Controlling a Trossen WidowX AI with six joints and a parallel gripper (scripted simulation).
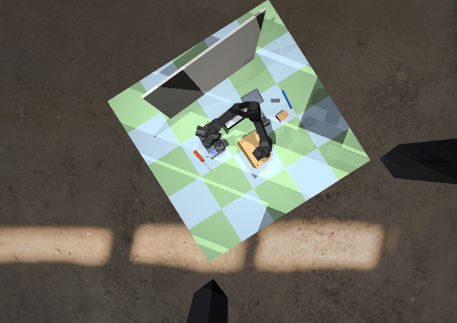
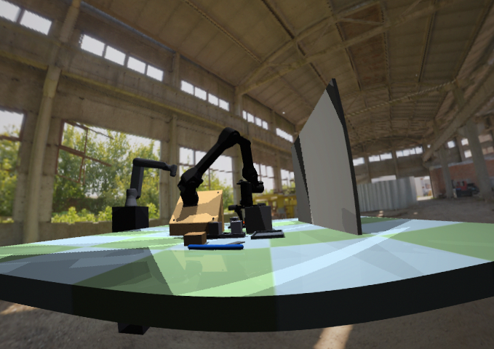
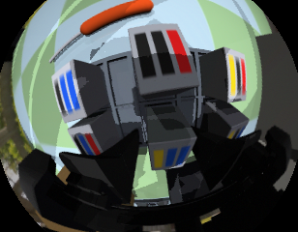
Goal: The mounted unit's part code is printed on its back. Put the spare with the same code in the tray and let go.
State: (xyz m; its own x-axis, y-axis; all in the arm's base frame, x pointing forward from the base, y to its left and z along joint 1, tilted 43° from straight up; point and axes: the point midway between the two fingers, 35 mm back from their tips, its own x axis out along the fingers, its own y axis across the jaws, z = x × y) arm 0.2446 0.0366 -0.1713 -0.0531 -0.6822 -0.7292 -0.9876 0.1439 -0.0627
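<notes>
Now: gripper tip 360 mm to the left of the dark flat tray, 60 mm short of it and 10 mm above it. The rest, counted from my gripper tip: yellow-and-blue striped spare: 30 mm above; tall grey panel: 290 mm ahead, 210 mm above, 190 mm to the right; grey mounted unit: 170 mm to the right, 40 mm ahead, 30 mm above.
</notes>
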